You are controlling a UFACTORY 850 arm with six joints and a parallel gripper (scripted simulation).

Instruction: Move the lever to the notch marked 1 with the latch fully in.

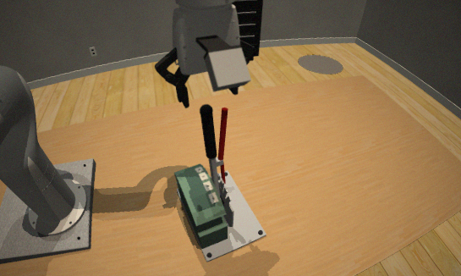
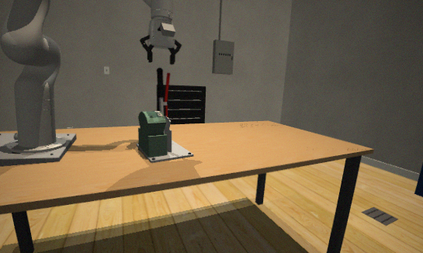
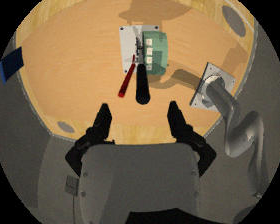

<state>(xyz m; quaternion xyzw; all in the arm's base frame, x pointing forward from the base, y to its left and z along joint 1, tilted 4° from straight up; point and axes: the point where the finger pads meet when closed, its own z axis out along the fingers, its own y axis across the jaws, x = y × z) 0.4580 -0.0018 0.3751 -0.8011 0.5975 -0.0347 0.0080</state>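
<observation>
Now: the red bar 170 mm below my hand, 20 mm ahead of it and 10 mm to the right of it.
</observation>
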